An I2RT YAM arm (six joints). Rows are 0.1 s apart.
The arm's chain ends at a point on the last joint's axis. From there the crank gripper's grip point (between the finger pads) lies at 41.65 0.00 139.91 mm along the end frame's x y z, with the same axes.
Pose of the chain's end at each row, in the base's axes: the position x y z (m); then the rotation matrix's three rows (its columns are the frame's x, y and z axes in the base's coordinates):
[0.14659, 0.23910, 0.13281], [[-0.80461, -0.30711, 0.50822], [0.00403, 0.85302, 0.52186], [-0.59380, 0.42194, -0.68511]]
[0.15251, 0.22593, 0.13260], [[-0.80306, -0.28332, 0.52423], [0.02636, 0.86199, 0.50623], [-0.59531, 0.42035, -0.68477]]
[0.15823, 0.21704, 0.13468], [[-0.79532, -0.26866, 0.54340], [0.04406, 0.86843, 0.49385], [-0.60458, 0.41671, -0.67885]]
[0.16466, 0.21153, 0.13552], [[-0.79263, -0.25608, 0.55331], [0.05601, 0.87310, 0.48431], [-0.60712, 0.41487, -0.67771]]
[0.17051, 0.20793, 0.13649], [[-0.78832, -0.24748, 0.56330], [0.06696, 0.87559, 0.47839], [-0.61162, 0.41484, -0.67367]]
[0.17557, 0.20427, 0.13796], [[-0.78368, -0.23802, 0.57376], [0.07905, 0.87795, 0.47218], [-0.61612, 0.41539, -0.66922]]
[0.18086, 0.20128, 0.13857], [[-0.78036, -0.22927, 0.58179], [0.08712, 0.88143, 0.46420], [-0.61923, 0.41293, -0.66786]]
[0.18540, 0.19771, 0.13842], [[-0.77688, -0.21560, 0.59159], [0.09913, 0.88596, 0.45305], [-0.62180, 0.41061, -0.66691]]
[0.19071, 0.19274, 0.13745], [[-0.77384, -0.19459, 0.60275], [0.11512, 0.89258, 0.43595], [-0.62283, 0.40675, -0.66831]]
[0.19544, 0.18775, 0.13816], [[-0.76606, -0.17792, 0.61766], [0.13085, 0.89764, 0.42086], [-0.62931, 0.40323, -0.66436]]
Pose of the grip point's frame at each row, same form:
[0.18418, 0.31228, 0.01222], [[-0.80461, -0.30711, 0.50822], [0.00403, 0.85302, 0.52186], [-0.59380, 0.42194, -0.68511]]
[0.19241, 0.29785, 0.01200], [[-0.80306, -0.28332, 0.52423], [0.02636, 0.86199, 0.50623], [-0.59531, 0.42035, -0.68477]]
[0.20113, 0.28797, 0.01452], [[-0.79532, -0.26866, 0.54340], [0.04406, 0.86843, 0.49385], [-0.60458, 0.41671, -0.67885]]
[0.20906, 0.28162, 0.01542], [[-0.79263, -0.25608, 0.55331], [0.05601, 0.87310, 0.48431], [-0.60712, 0.41487, -0.67771]]
[0.21649, 0.27765, 0.01676], [[-0.78832, -0.24748, 0.56330], [0.06696, 0.87559, 0.47839], [-0.61162, 0.41484, -0.67367]]
[0.22320, 0.27363, 0.01867], [[-0.78368, -0.23802, 0.57376], [0.07905, 0.87795, 0.47218], [-0.61612, 0.41539, -0.66922]]
[0.22976, 0.26985, 0.01934], [[-0.78036, -0.22927, 0.58179], [0.08712, 0.88143, 0.46420], [-0.61923, 0.41293, -0.66786]]
[0.23581, 0.26522, 0.01921], [[-0.77688, -0.21560, 0.59159], [0.09913, 0.88596, 0.45305], [-0.62180, 0.41061, -0.66691]]
[0.24281, 0.25853, 0.01801], [[-0.77384, -0.19459, 0.60275], [0.11512, 0.89258, 0.43595], [-0.62283, 0.40675, -0.66831]]
[0.24995, 0.25208, 0.01900], [[-0.76606, -0.17792, 0.61766], [0.13085, 0.89764, 0.42086], [-0.62931, 0.40323, -0.66436]]

